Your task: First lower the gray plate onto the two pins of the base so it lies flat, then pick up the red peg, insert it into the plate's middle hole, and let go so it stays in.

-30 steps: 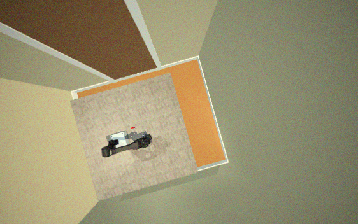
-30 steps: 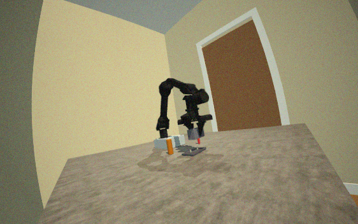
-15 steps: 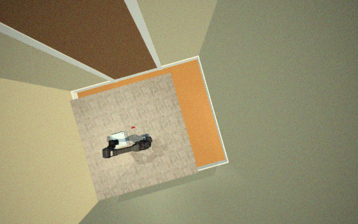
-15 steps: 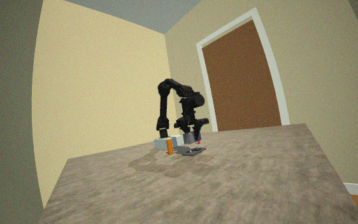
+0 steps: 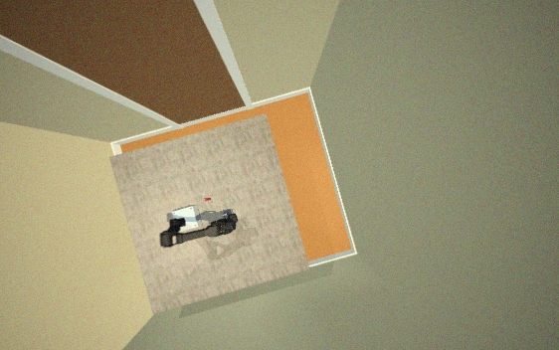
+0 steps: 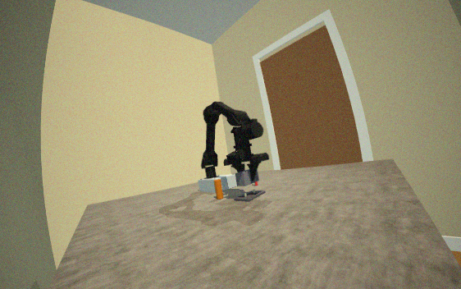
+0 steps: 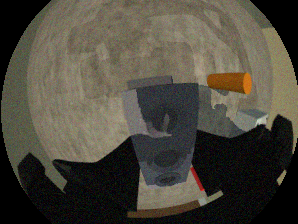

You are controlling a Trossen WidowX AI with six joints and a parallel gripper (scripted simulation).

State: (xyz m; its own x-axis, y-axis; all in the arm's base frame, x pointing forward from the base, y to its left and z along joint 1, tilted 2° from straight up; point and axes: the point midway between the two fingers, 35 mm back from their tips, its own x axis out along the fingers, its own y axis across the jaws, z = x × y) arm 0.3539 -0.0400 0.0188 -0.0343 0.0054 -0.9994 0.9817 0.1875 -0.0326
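My gripper tip is 5 cm above the flat base. From my gripper tip the other things lie so: gray plate 3 cm above; red peg 17 cm to the left, 13 cm behind, 2 cm below; orange cylinder 11 cm behind, 7 cm to the right, 2 cm below.
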